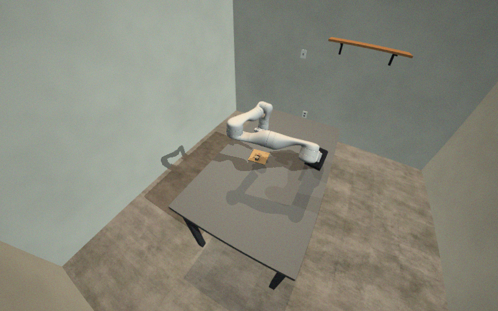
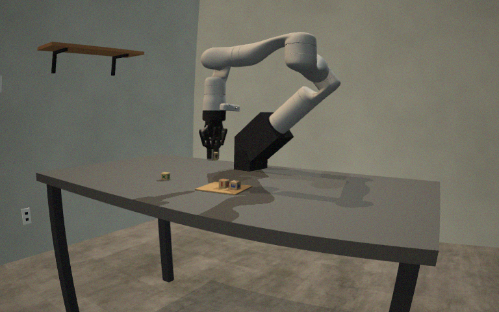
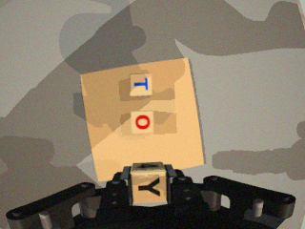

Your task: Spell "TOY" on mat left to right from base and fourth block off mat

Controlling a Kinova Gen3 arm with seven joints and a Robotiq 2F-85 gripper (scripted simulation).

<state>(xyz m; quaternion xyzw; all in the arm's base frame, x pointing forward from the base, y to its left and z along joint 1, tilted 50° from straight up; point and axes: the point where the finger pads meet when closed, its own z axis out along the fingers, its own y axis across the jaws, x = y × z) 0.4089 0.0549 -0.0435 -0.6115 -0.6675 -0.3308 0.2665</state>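
My gripper is now 1 cm past the block, 4 cm to the right of it and 9 cm above it. Round my hand: tan mat (1 cm behind, 4 cm to the left, 11 cm below).
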